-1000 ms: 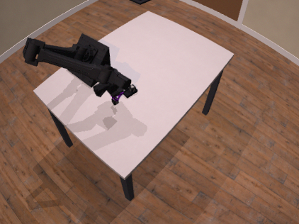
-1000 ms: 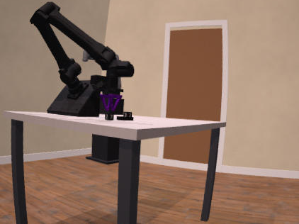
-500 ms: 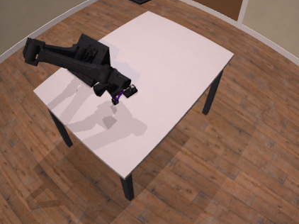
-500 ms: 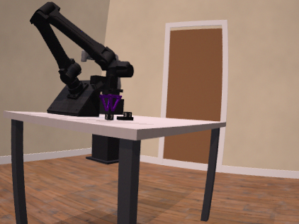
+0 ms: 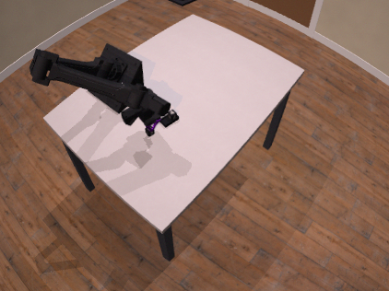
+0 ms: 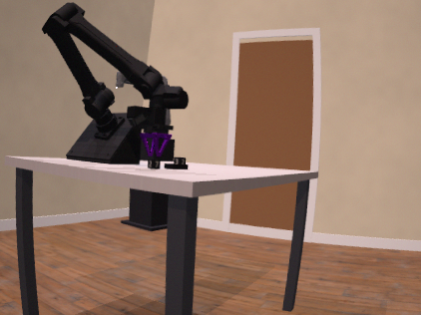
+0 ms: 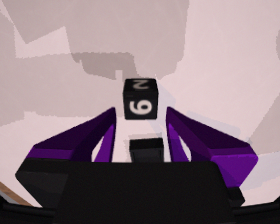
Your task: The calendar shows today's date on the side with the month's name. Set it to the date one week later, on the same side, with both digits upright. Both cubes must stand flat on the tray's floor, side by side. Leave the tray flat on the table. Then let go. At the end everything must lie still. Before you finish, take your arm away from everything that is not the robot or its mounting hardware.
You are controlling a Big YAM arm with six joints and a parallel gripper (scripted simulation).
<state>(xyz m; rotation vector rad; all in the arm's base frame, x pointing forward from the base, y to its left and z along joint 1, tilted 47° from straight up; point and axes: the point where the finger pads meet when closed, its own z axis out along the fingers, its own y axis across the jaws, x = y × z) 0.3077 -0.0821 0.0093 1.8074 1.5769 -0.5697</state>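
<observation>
My hand is 30 mm above the black date cube. The rest, counted from my hand: black tray (10 mm ahead, 100 mm to the left, 40 mm below).
</observation>
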